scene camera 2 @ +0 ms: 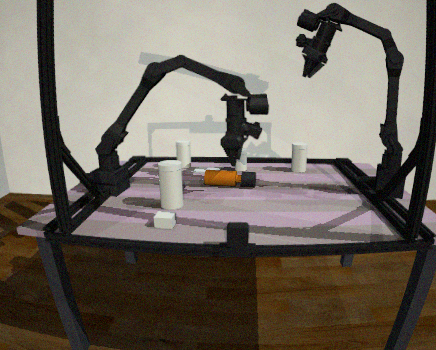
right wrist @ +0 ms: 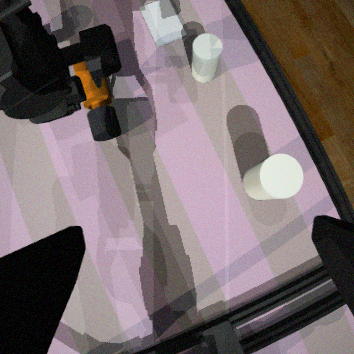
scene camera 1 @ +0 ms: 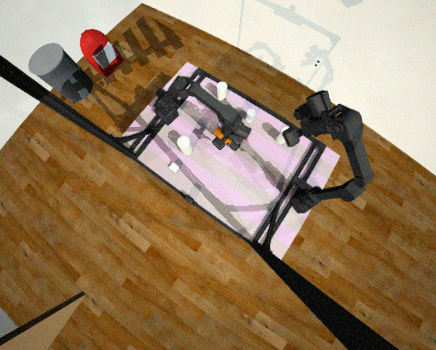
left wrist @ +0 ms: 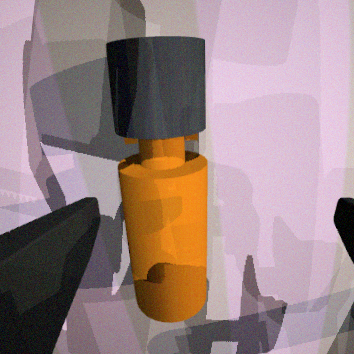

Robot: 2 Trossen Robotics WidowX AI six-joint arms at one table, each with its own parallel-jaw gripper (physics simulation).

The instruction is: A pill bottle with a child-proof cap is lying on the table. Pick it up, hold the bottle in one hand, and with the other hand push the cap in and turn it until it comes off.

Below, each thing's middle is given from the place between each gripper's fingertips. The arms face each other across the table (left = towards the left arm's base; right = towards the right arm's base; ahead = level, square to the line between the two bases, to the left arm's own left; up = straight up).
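Labels:
My left gripper's sitting 60 mm above the orange pill bottle [left wrist: 163, 188], 20 mm to the right of it and 30 mm short of it. Then there's the dark cap [left wrist: 157, 83], which is 60 mm below my left hand, 20 mm ahead of it and 40 mm to the right of it.
My right gripper's 35 cm above that dark cap, 6 cm past it and 20 cm to the right of it. And the orange pill bottle, that one's 35 cm below my right hand, 5 cm behind it and 27 cm to the left of it.

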